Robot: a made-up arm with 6 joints. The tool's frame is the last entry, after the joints. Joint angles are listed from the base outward. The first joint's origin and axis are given. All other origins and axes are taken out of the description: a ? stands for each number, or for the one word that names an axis. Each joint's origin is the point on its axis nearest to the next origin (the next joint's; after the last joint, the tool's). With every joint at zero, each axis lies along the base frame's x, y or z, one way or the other. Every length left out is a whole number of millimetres.
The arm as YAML. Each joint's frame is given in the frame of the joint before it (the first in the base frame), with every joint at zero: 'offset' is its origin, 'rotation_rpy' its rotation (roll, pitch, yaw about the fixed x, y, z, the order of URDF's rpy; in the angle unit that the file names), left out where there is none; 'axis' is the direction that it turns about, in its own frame. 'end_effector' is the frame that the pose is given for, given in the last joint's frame.
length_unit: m
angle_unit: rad
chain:
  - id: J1
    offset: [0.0, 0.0, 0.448]
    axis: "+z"
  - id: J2
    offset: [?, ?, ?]
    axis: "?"
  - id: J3
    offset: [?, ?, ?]
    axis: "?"
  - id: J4
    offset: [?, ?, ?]
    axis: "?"
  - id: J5
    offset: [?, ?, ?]
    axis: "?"
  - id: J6
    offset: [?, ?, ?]
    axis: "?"
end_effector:
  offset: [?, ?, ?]
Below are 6 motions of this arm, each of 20 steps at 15 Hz.
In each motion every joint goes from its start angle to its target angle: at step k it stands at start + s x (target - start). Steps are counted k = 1, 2, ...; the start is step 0. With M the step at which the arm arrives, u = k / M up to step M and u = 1 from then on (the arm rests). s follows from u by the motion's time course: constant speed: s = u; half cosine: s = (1 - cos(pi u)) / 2; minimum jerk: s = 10 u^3 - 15 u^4 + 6 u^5.
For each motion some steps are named. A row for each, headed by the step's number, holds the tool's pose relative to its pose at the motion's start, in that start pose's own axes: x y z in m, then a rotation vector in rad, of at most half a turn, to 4 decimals.
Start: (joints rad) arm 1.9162 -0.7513 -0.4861 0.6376 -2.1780 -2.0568
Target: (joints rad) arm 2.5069 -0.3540 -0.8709 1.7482 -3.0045 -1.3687
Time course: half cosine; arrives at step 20
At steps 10, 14, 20:
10: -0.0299 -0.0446 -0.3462 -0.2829 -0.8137 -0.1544
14: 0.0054 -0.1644 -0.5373 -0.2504 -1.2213 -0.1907
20: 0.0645 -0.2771 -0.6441 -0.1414 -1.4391 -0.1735

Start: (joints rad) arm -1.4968 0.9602 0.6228 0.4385 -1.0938 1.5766
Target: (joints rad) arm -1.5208 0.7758 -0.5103 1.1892 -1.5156 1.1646
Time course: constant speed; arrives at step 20
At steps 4, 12, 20:
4: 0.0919 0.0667 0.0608 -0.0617 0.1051 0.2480
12: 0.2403 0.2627 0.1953 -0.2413 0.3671 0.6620
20: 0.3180 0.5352 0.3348 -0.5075 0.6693 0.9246

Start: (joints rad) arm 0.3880 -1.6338 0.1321 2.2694 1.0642 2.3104
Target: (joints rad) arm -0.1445 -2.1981 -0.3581 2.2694 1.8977 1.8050
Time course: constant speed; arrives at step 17
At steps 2, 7, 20:
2: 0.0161 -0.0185 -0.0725 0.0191 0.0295 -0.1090
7: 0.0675 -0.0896 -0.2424 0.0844 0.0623 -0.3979
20: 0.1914 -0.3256 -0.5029 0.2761 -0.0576 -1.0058

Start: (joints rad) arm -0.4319 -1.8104 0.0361 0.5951 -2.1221 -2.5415
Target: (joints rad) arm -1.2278 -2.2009 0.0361 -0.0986 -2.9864 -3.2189
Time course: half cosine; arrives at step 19
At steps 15, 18, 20:
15: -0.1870 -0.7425 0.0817 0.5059 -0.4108 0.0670
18: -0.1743 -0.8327 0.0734 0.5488 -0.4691 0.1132
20: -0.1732 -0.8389 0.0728 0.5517 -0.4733 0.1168

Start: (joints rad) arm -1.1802 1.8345 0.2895 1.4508 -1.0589 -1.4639
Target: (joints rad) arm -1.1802 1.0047 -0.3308 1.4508 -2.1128 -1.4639
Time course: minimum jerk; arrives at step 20
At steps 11, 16, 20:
11: -0.1850 -0.3110 0.0862 0.1228 0.0403 -0.6086
16: -0.2840 -0.4869 0.0623 0.2038 0.0999 -0.9608
20: -0.2991 -0.5143 0.0535 0.2174 0.1126 -1.0187

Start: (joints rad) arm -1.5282 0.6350 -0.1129 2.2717 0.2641 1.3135
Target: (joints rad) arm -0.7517 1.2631 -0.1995 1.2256 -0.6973 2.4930
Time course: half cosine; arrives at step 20
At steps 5, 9, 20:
5: 0.0920 -0.1108 0.0250 -0.0953 -0.0211 0.0192
9: 0.2333 -0.3280 0.1206 -0.3076 -0.1578 0.0859
20: 0.3688 -0.7006 0.5077 -0.9617 -0.7892 0.2401

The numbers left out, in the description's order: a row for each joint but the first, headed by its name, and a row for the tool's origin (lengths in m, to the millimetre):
J2: xyz 0.0 0.0 0.0, axis +y
J3: xyz 0.0 0.0 0.664, axis -y
J4: xyz 0.864 0.0 0.0, axis -x
J5: xyz 0.0 -0.181 0.0, axis -y
J6: xyz 0.0 0.0 0.0, axis -x
tool: xyz 0.0 0.0 0.0

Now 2 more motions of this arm.
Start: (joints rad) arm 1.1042 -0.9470 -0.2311 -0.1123 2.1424 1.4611
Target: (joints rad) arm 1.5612 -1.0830 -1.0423 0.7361 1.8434 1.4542
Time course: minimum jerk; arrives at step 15
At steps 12, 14, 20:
12: -0.3050 -0.3675 0.1545 0.7852 -0.2161 0.7880
14: -0.3156 -0.3953 0.1691 0.8465 -0.2333 0.8161
20: -0.3161 -0.3966 0.1698 0.8495 -0.2342 0.8174

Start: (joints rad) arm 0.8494 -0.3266 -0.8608 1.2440 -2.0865 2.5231
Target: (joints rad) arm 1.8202 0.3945 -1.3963 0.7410 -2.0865 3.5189
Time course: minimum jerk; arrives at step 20
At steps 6, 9, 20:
6: -0.0696 -0.1455 0.0488 -0.3617 0.1048 0.0868
9: -0.1105 -0.3409 0.1689 -0.8582 0.1900 0.3149
20: 0.1097 -0.5943 0.4094 -1.6422 -0.1703 1.1495

